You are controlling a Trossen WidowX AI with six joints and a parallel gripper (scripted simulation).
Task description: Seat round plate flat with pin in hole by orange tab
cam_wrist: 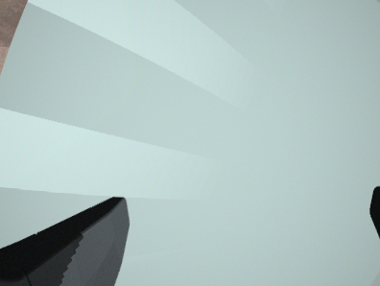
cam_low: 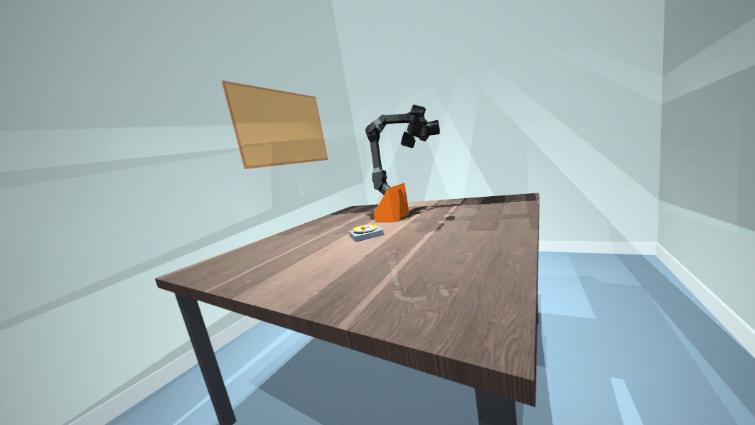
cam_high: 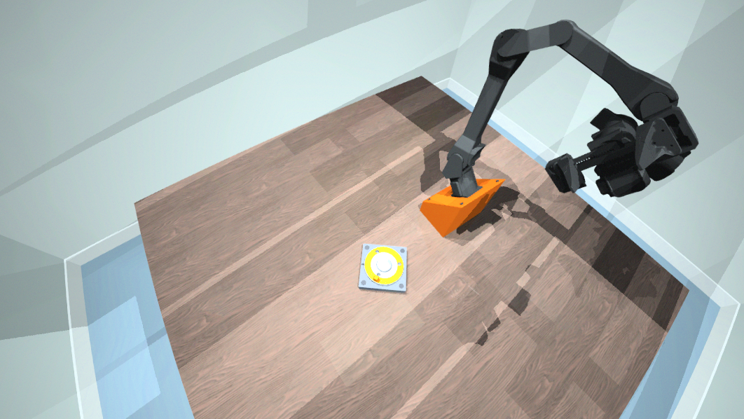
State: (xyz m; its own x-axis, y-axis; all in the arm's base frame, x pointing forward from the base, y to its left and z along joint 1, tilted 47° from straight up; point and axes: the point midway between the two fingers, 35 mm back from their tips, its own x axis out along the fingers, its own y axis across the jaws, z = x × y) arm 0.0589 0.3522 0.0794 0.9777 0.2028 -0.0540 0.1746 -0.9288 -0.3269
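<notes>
The round plate lies 23 cm ahead of my gripper tip, 17 cm to the right of it and 41 cm below it.
</notes>
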